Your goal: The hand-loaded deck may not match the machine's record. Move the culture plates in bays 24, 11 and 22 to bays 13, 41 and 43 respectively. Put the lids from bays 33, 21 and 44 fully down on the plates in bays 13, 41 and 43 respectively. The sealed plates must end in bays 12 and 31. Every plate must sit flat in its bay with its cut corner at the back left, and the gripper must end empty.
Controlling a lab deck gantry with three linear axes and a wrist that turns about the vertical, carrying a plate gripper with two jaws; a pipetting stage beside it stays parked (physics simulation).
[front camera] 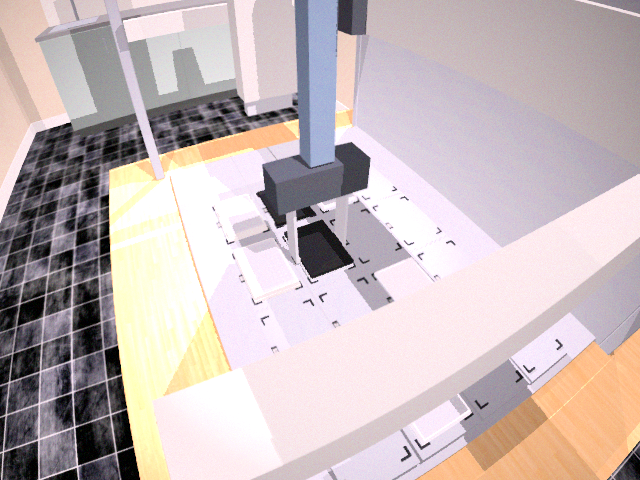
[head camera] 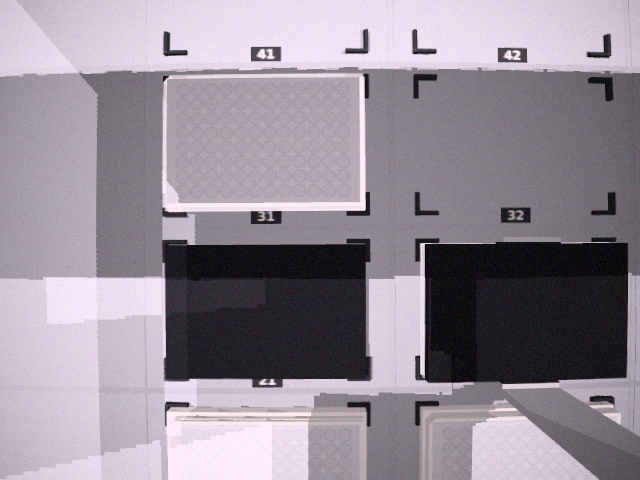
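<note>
My gripper is low over bay 22, one jaw flush at the back edge and one at the front edge of a black-topped plate. It looks shut on this plate, which sits at deck height with a pale strip at its left. A low black piece lies in bay 21. A pale welled plate sits in bay 31, its cut corner at the front left. Pale stacked pieces stand in bay 11 and bay 12, their front parts cut off in the head view.
Bays 41, 42 and 32 show corner brackets. A wide pale beam crosses the front view and hides part of the deck. Another pale plate shows below it. A clear side panel stands at the right, and a thin post at the left.
</note>
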